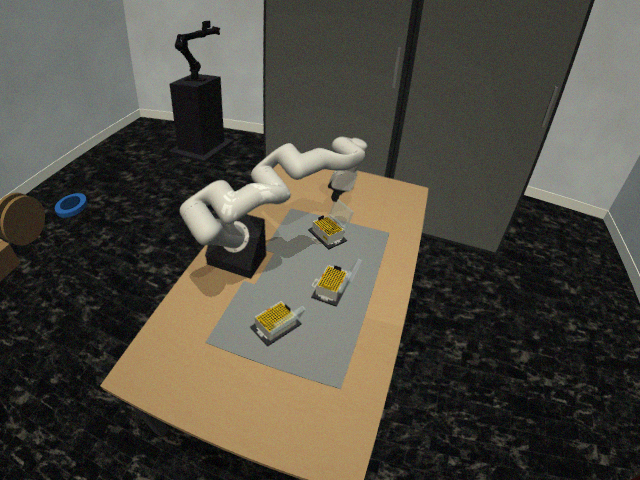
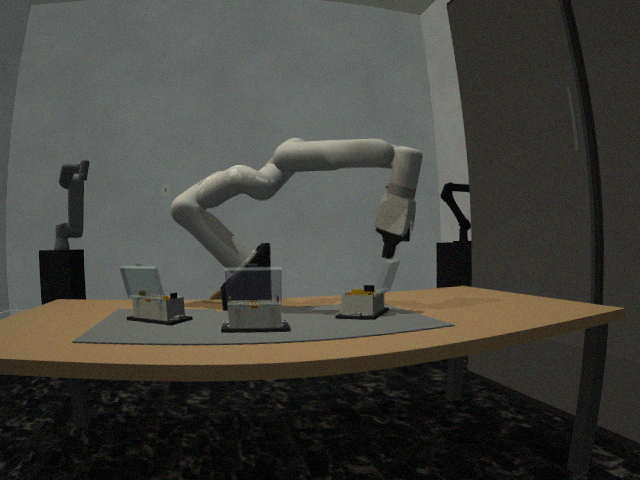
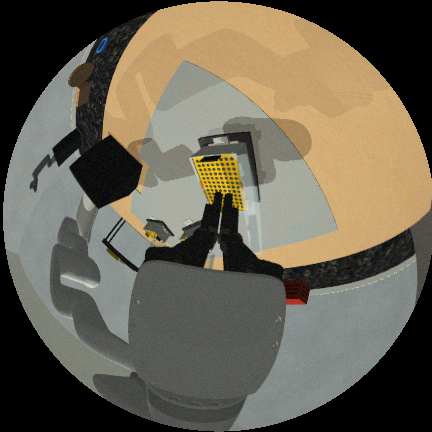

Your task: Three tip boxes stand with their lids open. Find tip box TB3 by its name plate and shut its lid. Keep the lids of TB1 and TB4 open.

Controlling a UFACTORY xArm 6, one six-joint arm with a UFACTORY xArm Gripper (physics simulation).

same spot on tip box: (image 2: 365, 307) = (image 1: 340, 236)
same spot on grey mat: (image 1: 320, 349) = (image 2: 135, 332)
